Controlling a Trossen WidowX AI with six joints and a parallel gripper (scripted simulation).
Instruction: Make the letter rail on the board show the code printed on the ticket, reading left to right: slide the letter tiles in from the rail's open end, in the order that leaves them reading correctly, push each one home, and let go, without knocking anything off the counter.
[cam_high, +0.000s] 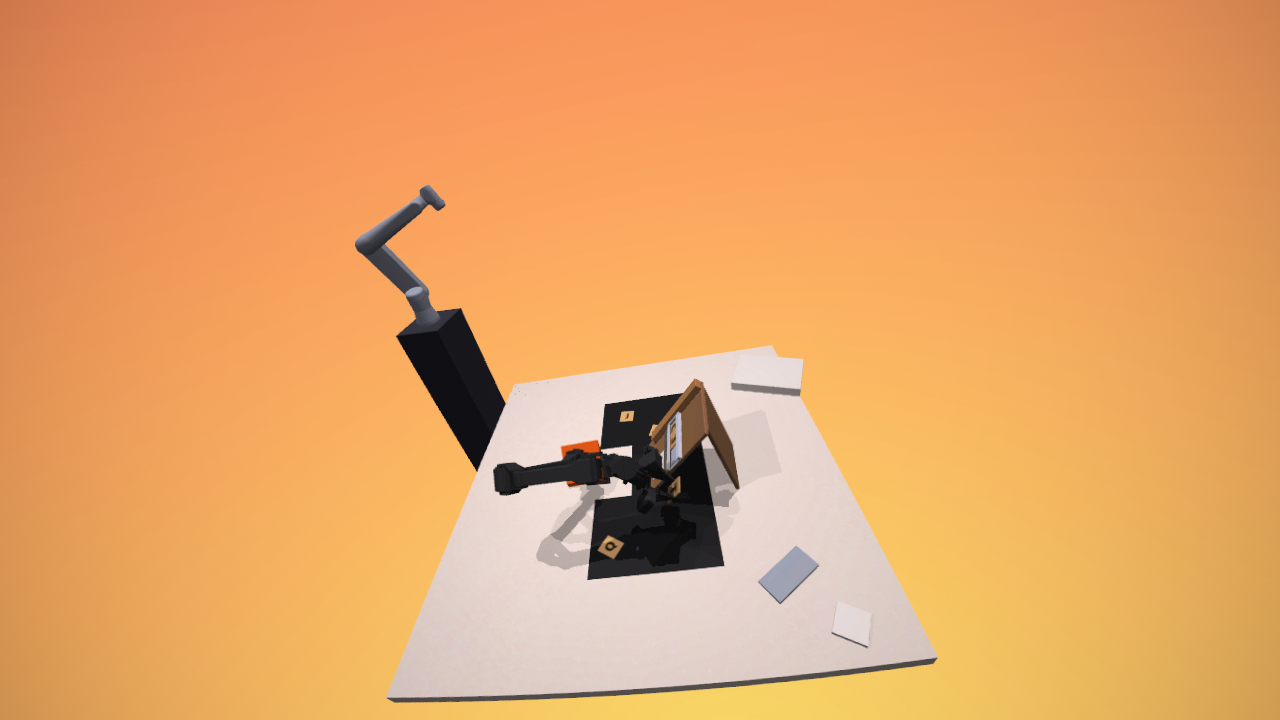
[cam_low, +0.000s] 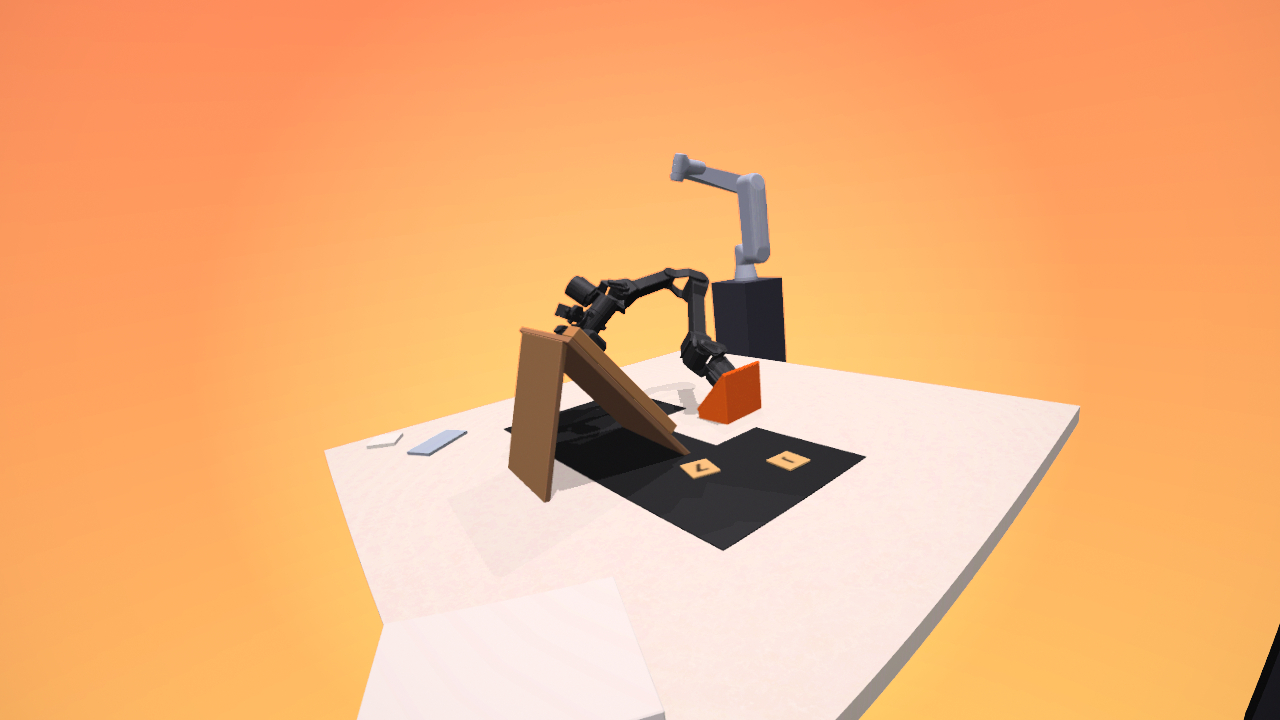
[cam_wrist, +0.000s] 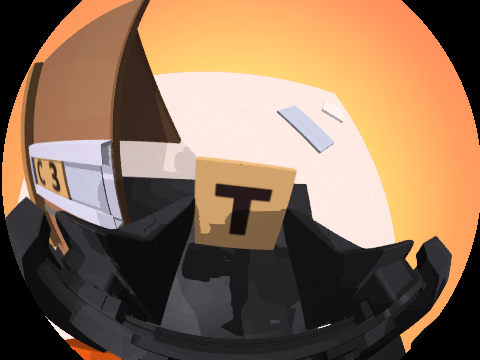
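Now: the white ticket 6 cm behind my gripper tip, 17 cm to the left of it and 8 cm below it. Also, from my gripper tip: black mat 15 cm behind, 22 cm to the left, 16 cm below; then grey slab 29 cm ahead, 16 cm to the right, 16 cm below; then white square 41 cm ahead, 28 cm to the right, 16 cm below.
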